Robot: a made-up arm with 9 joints. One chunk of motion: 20 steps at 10 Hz.
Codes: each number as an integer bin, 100 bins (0 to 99) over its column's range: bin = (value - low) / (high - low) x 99, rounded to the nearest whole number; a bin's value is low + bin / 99 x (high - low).
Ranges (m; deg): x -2.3..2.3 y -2.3..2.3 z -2.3..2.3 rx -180..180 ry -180..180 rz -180..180
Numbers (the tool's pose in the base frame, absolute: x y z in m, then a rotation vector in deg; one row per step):
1: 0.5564 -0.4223 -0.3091 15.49 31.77 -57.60
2: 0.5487 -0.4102 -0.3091 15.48 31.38 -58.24
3: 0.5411 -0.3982 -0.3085 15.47 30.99 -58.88
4: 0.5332 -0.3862 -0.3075 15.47 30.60 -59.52
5: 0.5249 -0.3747 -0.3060 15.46 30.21 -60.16
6: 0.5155 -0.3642 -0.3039 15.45 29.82 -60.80
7: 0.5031 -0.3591 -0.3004 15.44 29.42 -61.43
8: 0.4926 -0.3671 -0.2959 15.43 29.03 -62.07
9: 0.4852 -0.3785 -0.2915 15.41 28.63 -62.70
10: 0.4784 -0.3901 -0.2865 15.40 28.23 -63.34
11: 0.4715 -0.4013 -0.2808 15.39 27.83 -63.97
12: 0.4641 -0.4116 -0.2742 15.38 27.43 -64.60
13: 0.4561 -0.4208 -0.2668 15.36 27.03 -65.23
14: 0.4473 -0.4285 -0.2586 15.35 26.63 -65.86
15: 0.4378 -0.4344 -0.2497 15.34 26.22 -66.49
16: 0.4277 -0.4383 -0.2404 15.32 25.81 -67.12
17: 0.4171 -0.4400 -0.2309 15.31 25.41 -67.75
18: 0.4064 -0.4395 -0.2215 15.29 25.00 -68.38
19: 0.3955 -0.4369 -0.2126 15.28 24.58 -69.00
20: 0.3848 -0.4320 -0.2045 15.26 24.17 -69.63
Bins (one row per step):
1: 61 40 43 54 58 34
2: 61 41 43 54 58 33
3: 61 41 43 54 58 33
4: 61 41 43 54 58 33
5: 61 41 43 54 58 33
6: 61 42 43 54 58 33
7: 60 42 43 54 58 33
8: 60 42 43 54 57 32
9: 60 41 43 54 57 32
10: 60 41 43 54 57 32
11: 60 41 43 54 57 32
12: 59 41 44 54 57 32
13: 59 40 44 54 57 32
14: 59 40 44 54 57 31
15: 59 40 44 54 57 31
16: 59 40 44 54 57 31
17: 58 40 45 54 56 31
18: 58 40 45 54 56 31
19: 58 40 45 54 56 31
20: 58 40 45 54 56 30

